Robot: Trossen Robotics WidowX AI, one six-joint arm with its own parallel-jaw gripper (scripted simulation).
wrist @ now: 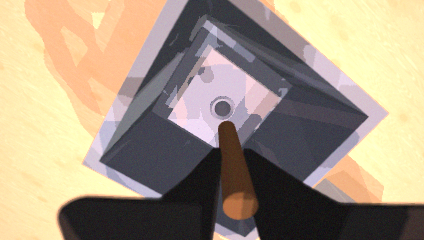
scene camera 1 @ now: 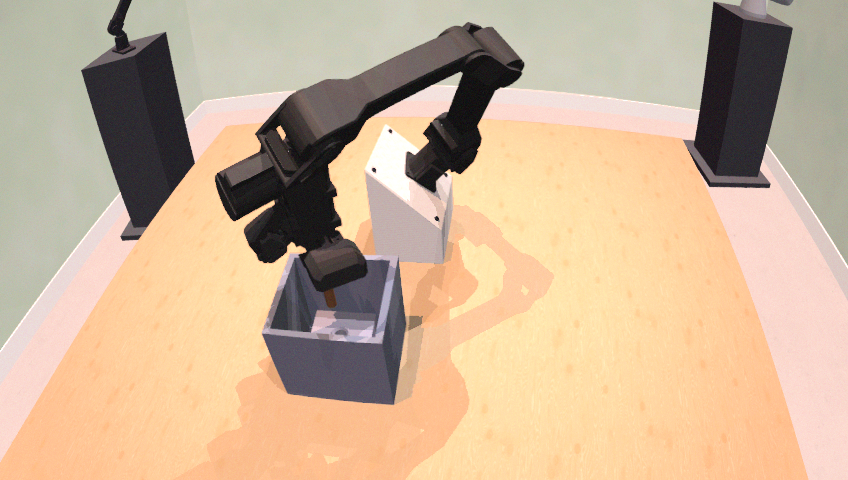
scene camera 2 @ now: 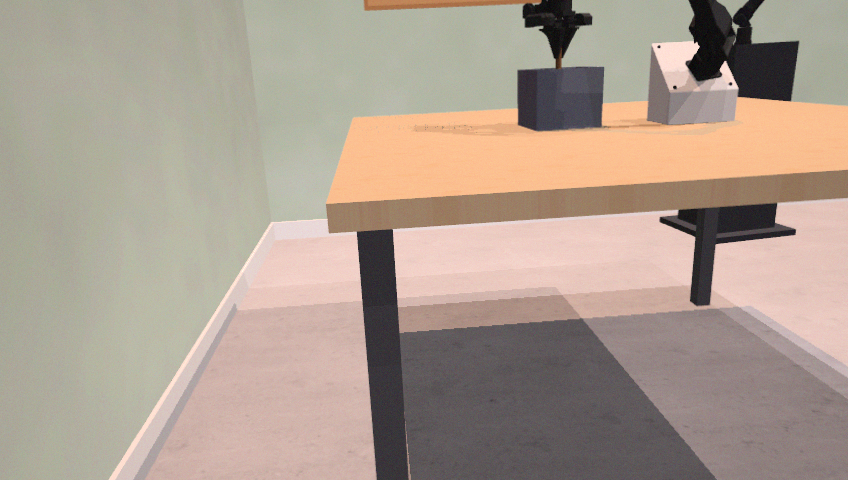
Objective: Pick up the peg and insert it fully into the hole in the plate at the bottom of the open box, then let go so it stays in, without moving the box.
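Note:
You can see the gripper [scene camera 1: 326, 282] there, and the gripper is also in the wrist view [wrist: 231, 155] and in scene camera 2 [scene camera 2: 558, 58]. There's a brown peg [wrist: 239, 200] too. A pale plate [scene camera 1: 326, 322] shows, and you get the plate in the wrist view [wrist: 247, 102] as well, but scene camera 2 misses the plate, hidden by the box. That box [scene camera 1: 361, 369] also shows in the wrist view [wrist: 322, 114] and in scene camera 2 [scene camera 2: 557, 99].

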